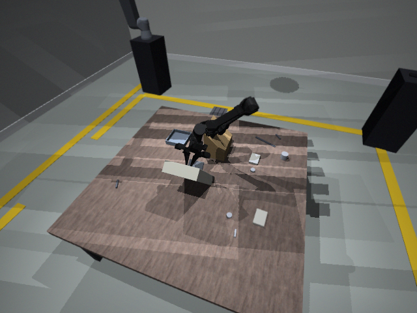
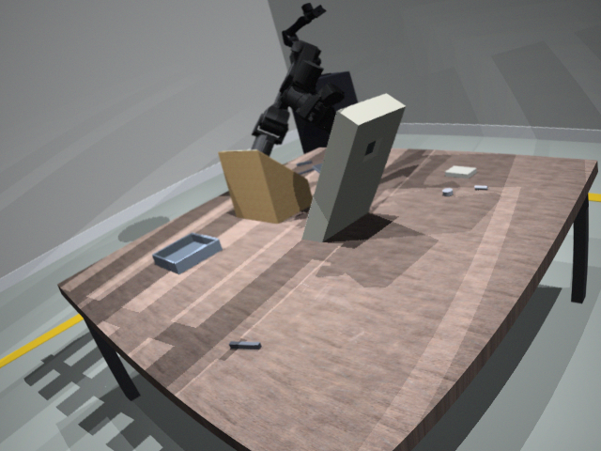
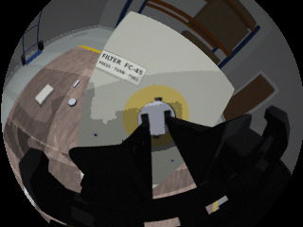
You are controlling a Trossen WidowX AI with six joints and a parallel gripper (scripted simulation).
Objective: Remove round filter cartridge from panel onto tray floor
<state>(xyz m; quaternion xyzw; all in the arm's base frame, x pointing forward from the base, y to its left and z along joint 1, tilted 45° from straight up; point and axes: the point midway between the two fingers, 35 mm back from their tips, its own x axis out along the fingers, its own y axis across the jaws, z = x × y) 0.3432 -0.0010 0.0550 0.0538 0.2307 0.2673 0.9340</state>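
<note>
My gripper tip is 2 cm short of the round filter cartridge and 1 cm above it. Also, from my gripper tip: grey service panel: 3 cm behind, 8 cm below; blue-grey tray: 39 cm behind, 33 cm to the right, 23 cm below.
</note>
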